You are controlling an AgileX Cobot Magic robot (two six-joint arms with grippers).
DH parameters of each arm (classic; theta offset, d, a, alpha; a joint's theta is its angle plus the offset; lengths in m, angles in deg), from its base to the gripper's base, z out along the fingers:
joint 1: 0 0.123 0 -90
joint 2: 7.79 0 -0.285 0
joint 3: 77.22 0 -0.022 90
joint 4: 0 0.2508 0 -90
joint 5: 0 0 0.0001 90
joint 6: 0 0.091 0 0
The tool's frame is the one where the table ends.
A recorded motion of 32 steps. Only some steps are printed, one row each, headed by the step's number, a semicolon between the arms.
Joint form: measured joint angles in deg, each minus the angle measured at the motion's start. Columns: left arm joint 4, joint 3, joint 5, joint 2, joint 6, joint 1; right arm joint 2, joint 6, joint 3, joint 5, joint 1, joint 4.
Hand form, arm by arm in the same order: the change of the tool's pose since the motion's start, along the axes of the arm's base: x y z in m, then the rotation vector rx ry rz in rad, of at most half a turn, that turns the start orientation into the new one. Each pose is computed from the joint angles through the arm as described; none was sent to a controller.
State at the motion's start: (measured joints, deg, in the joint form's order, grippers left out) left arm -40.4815 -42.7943 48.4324 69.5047 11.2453 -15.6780; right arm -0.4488 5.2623 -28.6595 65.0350 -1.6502 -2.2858
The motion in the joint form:
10: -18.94 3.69 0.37 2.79 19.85 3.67; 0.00 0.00 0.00 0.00 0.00 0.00
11: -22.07 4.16 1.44 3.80 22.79 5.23; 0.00 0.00 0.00 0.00 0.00 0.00
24: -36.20 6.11 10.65 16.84 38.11 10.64; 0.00 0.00 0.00 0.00 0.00 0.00
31: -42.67 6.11 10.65 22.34 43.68 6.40; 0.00 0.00 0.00 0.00 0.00 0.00
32: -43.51 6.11 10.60 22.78 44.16 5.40; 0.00 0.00 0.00 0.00 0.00 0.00
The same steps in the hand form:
10: 0.0062 -0.0024 -0.0126 -0.1774 -0.0405 -0.0497; 0.0000 0.0000 0.0000 0.0000 0.0000 0.0000
11: 0.0095 0.0002 -0.0156 -0.2122 -0.0342 -0.0417; 0.0000 0.0000 0.0000 0.0000 0.0000 0.0000
24: 0.0320 0.0044 -0.0572 -0.4056 0.1038 -0.0551; 0.0000 0.0000 0.0000 0.0000 0.0000 0.0000
31: 0.0369 -0.0158 -0.0745 -0.4554 0.1303 -0.0907; 0.0000 0.0000 0.0000 0.0000 0.0000 0.0000
32: 0.0362 -0.0201 -0.0757 -0.4613 0.1338 -0.1001; 0.0000 0.0000 0.0000 0.0000 0.0000 0.0000

